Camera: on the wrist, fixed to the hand. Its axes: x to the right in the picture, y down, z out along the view.
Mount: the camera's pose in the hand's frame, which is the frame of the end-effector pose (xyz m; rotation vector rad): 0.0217 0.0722 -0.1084 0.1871 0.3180 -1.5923
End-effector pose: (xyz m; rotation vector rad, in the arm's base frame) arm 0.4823 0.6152 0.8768 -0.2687 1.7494 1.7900
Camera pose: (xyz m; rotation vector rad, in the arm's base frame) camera 0.3963 0.5221 0.9138 -1.4103 1.1112 0.4053
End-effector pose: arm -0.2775 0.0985 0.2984 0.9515 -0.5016 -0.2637
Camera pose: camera -0.2029 0.2065 0.3127 1.3781 0.6518 -1.4725
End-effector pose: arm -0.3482 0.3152 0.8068 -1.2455 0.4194 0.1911
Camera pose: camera -0.3769 0.2338 0.7069 -1.1039 -0.3637 -1.3715
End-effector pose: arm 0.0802 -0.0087 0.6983 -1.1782 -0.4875 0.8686
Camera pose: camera 0.1490 -0.0464 0.5921 -0.4297 -0.8324 -0.6287
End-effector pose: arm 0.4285 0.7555 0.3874 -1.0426 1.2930 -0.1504
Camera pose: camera 0.3135 0.7235 0.3311 -1.6913 0.3945 -1.6340
